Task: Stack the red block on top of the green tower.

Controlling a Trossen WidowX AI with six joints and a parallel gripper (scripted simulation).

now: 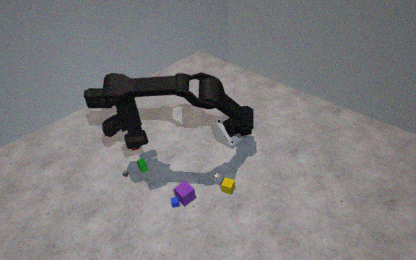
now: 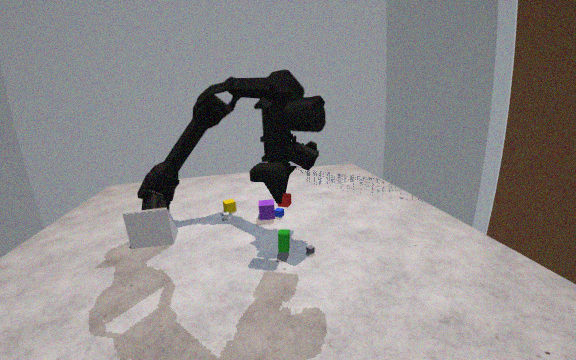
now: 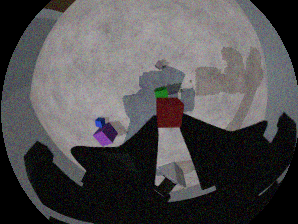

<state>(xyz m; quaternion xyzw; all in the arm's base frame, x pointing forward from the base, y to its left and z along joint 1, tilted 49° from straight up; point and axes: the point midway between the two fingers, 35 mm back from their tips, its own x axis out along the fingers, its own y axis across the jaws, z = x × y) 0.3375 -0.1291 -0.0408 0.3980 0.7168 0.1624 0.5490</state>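
Right now my gripper tip is 120 mm above the small grey block, 60 mm short of it and 30 mm to the left of it. Also, from my gripper tip: purple block (200 mm to the left, 100 mm below, 20 mm behind); blue block (190 mm to the left, 110 mm below, 20 mm ahead); red block (10 mm ahead).
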